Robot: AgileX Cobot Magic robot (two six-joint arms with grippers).
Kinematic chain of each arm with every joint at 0, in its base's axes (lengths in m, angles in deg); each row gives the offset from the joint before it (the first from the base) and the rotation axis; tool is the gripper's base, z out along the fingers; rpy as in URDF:
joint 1: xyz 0 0 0.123 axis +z
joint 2: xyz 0 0 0 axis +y
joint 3: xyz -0.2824 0 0.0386 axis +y
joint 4: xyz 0.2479 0 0.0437 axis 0.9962 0 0.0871
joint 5: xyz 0 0 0 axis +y
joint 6: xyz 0.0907 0 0.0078 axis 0.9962 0 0.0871
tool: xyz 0 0 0 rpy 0 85 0
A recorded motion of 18 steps. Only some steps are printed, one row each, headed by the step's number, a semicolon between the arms.
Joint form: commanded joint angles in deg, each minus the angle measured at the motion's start. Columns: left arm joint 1, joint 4, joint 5, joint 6, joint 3, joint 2; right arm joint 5, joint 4, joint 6, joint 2, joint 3, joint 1.
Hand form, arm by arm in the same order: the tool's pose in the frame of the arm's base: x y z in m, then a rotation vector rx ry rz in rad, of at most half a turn. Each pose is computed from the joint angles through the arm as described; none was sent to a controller.
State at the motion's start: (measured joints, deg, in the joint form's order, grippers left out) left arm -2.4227 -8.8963 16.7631 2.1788 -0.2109 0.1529; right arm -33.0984 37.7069 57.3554 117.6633 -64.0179 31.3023
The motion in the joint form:
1: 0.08 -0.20 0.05 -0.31 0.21 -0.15; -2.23 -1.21 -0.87 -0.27 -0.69 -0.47
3: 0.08 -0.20 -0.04 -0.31 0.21 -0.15; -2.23 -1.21 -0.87 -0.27 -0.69 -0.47
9: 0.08 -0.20 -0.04 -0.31 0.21 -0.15; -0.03 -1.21 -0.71 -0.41 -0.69 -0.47
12: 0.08 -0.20 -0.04 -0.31 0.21 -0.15; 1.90 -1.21 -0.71 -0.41 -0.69 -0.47
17: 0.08 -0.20 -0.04 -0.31 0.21 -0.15; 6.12 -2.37 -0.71 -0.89 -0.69 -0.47
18: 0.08 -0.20 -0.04 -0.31 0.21 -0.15; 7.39 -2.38 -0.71 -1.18 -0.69 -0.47
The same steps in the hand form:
1: 0.0543 -0.0064 0.1869 -0.0367 1.7756 -0.1564; 0.3857 0.1938 0.1588 1.1769 1.6362 1.0659
3: 0.0544 -0.0064 0.1870 -0.0368 1.7740 -0.1563; 0.3857 0.1938 0.1588 1.1769 1.6362 1.0659
9: 0.0544 -0.0064 0.1870 -0.0368 1.7740 -0.1563; 0.3844 0.1950 0.1568 1.1921 1.6720 1.0629
12: 0.0544 -0.0064 0.1870 -0.0368 1.7740 -0.1563; 0.3832 0.1961 0.1542 1.2036 1.7063 1.0565
17: 0.0544 -0.0064 0.1870 -0.0368 1.7740 -0.1563; 0.3801 0.1991 0.1525 1.2019 1.7847 1.0487
18: 0.0544 -0.0064 0.1870 -0.0368 1.7740 -0.1563; 0.3790 0.1997 0.1530 1.2073 1.8033 1.0482

